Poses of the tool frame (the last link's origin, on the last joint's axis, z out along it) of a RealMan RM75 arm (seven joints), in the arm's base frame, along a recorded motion.
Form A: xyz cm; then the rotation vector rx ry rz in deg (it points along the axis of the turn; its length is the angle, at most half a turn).
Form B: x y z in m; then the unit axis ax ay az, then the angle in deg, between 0 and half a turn. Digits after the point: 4 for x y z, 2 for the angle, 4 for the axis.
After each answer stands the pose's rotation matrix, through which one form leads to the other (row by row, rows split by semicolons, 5 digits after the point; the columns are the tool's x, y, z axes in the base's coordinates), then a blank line. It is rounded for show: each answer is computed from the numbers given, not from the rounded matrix.
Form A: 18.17 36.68 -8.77 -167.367 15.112 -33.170
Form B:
0.1817 0.3668 -0.0877 -0.9771 0.0882 -0.1936 171.29
0.90996 -0.14209 0.38960; -0.20074 -0.97299 0.11399; 0.36288 -0.18193 -0.91390

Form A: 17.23 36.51 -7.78 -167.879 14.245 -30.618
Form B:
0.1723 0.3651 -0.0778 -0.9804 0.0832 -0.1788 171.24
0.92267 -0.13493 0.36120; -0.18938 -0.97458 0.11970; 0.33587 -0.17885 -0.92477

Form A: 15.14 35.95 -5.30 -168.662 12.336 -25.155
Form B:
0.1514 0.3595 -0.0530 -0.9865 0.0722 -0.1471 170.97
0.94663 -0.11839 0.29980; -0.16456 -0.97727 0.13368; 0.27716 -0.17588 -0.94459

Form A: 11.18 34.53 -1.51 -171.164 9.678 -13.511
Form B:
0.1118 0.3453 -0.0151 -0.9953 0.0563 -0.0786 171.97
0.98141 -0.10050 0.16349; -0.12246 -0.98389 0.13026; 0.14777 -0.14786 -0.97791

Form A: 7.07 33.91 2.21 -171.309 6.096 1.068
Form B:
0.0707 0.3391 0.0221 -0.9993 0.0356 0.0062 171.42
0.99741 -0.07161 -0.00708; -0.06975 -0.98630 0.14952; -0.01769 -0.14864 -0.98873

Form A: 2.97 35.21 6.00 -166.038 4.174 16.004
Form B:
0.0297 0.3521 0.0600 -0.9951 0.0250 0.0959 166.86
0.98061 -0.07094 -0.18270; -0.02733 -0.97258 0.23095; -0.19407 -0.22148 -0.95566

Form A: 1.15 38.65 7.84 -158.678 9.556 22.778
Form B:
0.0115 0.3865 0.0784 -0.9881 0.0595 0.1418 160.59
0.95403 -0.16139 -0.25256; -0.06711 -0.93628 0.34479; -0.29211 -0.31198 -0.90407

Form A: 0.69 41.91 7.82 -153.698 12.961 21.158
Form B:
0.0069 0.4191 0.0782 -0.9872 0.0832 0.1359 155.69
0.95145 -0.21303 -0.22215; -0.10113 -0.89807 0.42807; -0.29070 -0.38482 -0.87602

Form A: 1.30 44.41 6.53 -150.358 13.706 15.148
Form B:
0.0130 0.4441 0.0653 -0.9909 0.0903 0.0998 151.74
0.96591 -0.21561 -0.14328; -0.12107 -0.86546 0.48613; -0.22882 -0.45221 -0.86206

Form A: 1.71 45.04 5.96 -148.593 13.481 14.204
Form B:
0.0171 0.4504 0.0596 -0.9914 0.0899 0.0948 149.88
0.96816 -0.21387 -0.13009; -0.11875 -0.84987 0.51344; -0.22037 -0.48165 -0.84821

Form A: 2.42 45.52 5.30 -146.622 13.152 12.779
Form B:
0.0242 0.4552 0.0530 -0.9923 0.0890 0.0865 147.76
0.97157 -0.20915 -0.11092; -0.11689 -0.83124 0.54349; -0.20588 -0.51507 -0.83206

